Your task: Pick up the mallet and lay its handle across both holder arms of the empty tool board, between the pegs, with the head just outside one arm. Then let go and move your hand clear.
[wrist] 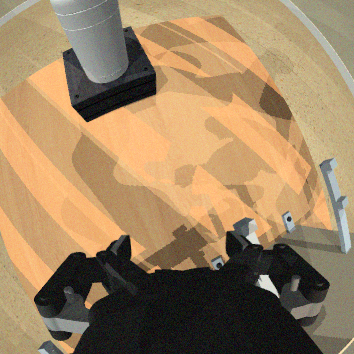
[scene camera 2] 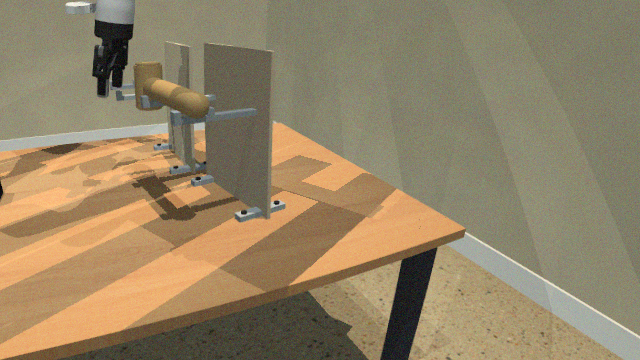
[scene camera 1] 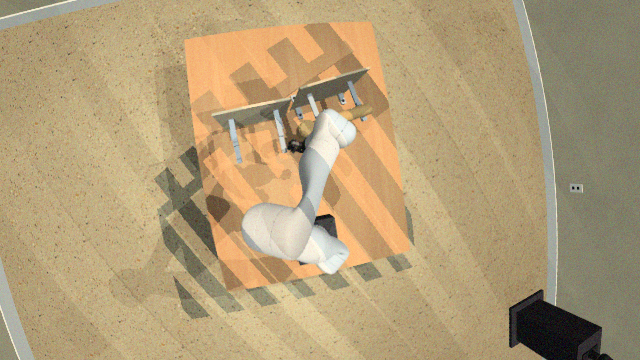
same spot on tool board: [scene camera 2: 181,138] = [scene camera 1: 263,118]
